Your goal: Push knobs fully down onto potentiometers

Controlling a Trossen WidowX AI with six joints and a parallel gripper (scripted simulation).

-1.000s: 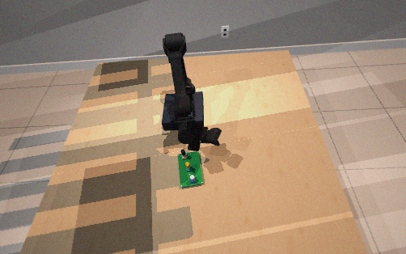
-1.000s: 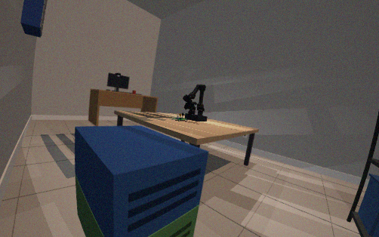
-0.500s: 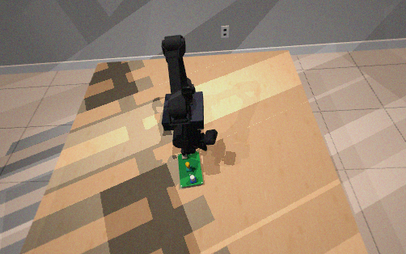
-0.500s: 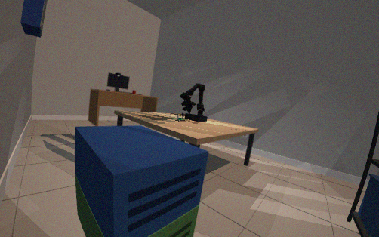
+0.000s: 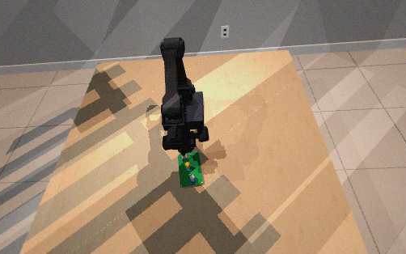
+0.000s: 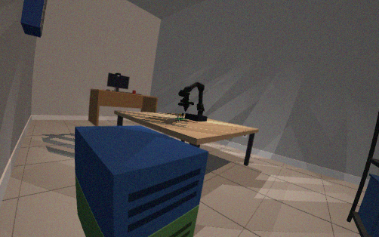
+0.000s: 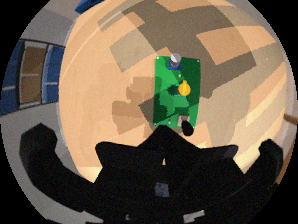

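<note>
The orange knob is 60 mm ahead of my gripper tip, 20 mm to the right of it and 50 mm below it.
</note>
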